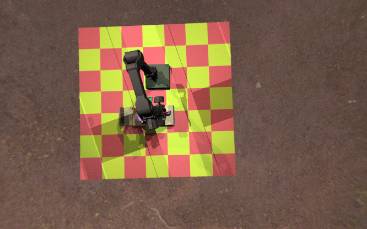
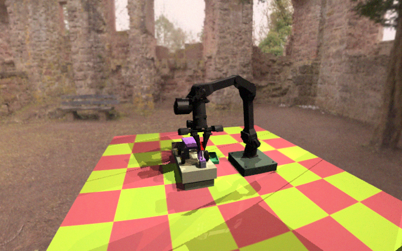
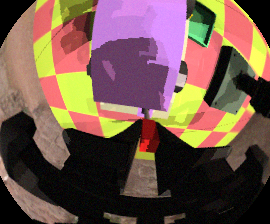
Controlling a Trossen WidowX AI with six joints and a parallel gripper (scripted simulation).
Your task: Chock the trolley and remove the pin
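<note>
Right now my gripper tip is 180 mm to the left of the green tray, 170 mm above it and 140 mm past it. From my gripper tip the other things lie so: red-headed stop pin (right at my gripper tip); then trolley (110 mm to the right, 50 mm below); then yellow chock (210 mm to the right, 80 mm below, 70 mm behind).
</note>
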